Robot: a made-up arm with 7 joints. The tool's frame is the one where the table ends. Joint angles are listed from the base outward.
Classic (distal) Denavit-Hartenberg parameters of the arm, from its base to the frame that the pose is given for. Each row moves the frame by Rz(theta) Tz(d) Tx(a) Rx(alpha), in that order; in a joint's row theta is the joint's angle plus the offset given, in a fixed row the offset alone. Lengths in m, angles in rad.
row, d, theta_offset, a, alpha
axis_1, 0.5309, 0, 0, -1.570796
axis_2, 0, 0, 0, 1.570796
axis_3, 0.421, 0, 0.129, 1.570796
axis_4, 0, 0, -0.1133, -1.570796
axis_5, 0.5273, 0, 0, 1.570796
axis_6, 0, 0, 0.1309, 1.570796
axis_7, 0, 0, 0, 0
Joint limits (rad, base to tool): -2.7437..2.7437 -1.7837..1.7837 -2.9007..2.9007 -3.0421..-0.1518 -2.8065..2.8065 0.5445..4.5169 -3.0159..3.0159
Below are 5 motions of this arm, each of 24 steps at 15 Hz.
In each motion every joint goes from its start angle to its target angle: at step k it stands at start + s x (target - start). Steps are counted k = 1, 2, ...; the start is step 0. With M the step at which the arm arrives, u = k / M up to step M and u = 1 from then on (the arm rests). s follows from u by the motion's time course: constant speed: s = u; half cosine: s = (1 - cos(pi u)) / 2; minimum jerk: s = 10 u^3 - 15 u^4 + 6 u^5.
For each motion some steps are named. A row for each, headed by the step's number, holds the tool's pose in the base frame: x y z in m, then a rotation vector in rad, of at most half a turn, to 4 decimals.
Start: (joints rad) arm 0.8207 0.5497 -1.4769 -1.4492 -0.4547 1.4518 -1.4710
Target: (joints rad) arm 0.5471 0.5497 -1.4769 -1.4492 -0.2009 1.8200 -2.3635
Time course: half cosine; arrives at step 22
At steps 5, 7, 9, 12, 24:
5: 0.8068 -0.2759 1.0107 2.2424 1.0447 -1.1775
7: 0.8011 -0.2962 1.0136 2.2267 1.1605 -1.1707
9: 0.7933 -0.3205 1.0173 2.1980 1.2970 -1.1592
12: 0.7780 -0.3598 1.0240 2.1283 1.5107 -1.1349
24: 0.7377 -0.4368 1.0396 1.9099 1.8900 -1.0819

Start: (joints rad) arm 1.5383 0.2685 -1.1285 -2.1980 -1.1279 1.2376 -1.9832
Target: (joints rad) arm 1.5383 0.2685 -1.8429 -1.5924 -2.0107 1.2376 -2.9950
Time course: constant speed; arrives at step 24
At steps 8, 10, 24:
8: 0.7641 0.1513 0.7416 0.5443 1.7169 -2.3594
10: 0.7774 0.1174 0.7873 0.5604 1.6718 -2.4251
24: 0.7400 -0.1201 1.1157 -0.7601 -1.0746 2.5674

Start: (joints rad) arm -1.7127 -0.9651 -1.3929 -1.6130 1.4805 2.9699 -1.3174
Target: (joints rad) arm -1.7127 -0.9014 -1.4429 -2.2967 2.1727 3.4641 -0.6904
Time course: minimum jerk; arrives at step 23
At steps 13, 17, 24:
13: -0.5893 0.3082 0.6591 -1.5684 -1.4845 1.4177
17: -0.5353 0.2288 0.6042 -2.0505 -1.5555 1.3979
24: -0.5068 0.1979 0.5845 -2.2734 -1.5708 1.3380

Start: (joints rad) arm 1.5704 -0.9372 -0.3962 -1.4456 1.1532 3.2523 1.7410
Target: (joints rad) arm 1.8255 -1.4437 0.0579 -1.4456 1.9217 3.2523 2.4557
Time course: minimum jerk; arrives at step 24
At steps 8, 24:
8: 0.3175 -0.2491 1.3271 0.0221 0.5923 1.5215
24: 0.2007 -0.4314 1.2312 0.0501 0.0799 3.0660

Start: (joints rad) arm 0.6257 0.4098 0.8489 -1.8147 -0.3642 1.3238 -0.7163
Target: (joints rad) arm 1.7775 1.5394 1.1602 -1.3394 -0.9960 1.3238 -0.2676
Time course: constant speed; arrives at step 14
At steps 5, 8, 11, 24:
5: -0.2142 0.8862 0.5075 0.5008 2.5353 -0.8196
8: -0.4410 0.8264 0.4241 0.2174 2.5557 -0.7666
11: -0.6414 0.7021 0.3327 -0.0236 2.5428 -0.7337
24: -0.7953 0.5220 0.2304 -0.2199 2.4917 -0.7167

